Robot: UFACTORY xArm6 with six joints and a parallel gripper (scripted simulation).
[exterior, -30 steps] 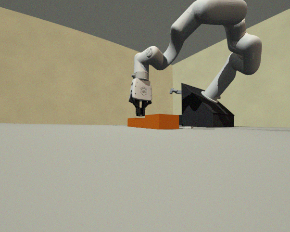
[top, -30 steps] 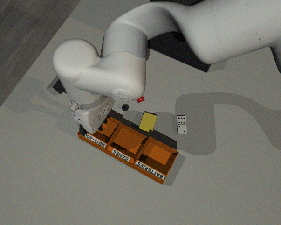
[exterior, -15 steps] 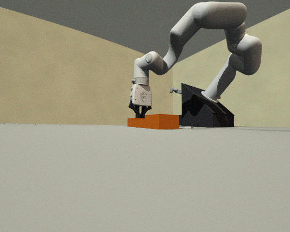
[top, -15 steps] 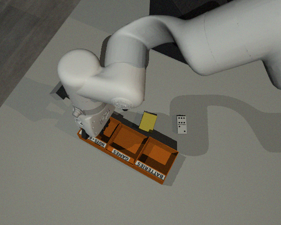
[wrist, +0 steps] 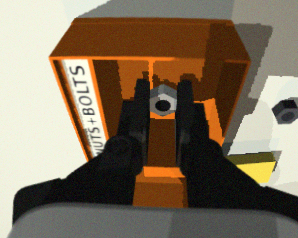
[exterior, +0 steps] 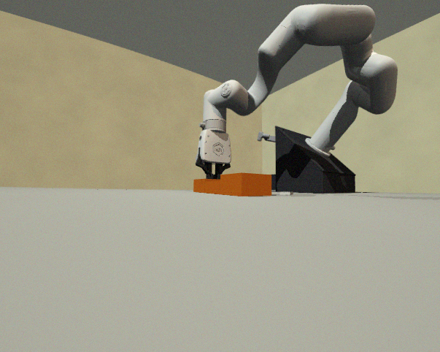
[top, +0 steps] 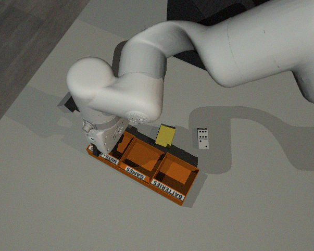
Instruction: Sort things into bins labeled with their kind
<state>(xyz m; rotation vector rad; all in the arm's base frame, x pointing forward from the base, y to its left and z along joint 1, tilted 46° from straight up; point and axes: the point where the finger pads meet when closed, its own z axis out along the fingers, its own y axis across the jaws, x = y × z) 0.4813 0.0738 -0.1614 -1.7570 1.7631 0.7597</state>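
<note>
My gripper is now 20 mm above the silver nut. Round my hand: black hex nut (90 mm behind, 30 mm below, 20 mm to the left); then yellow block (100 mm to the left, 80 mm behind, 30 mm below); then orange battery (90 mm behind, 50 mm to the right, 30 mm below).
</note>
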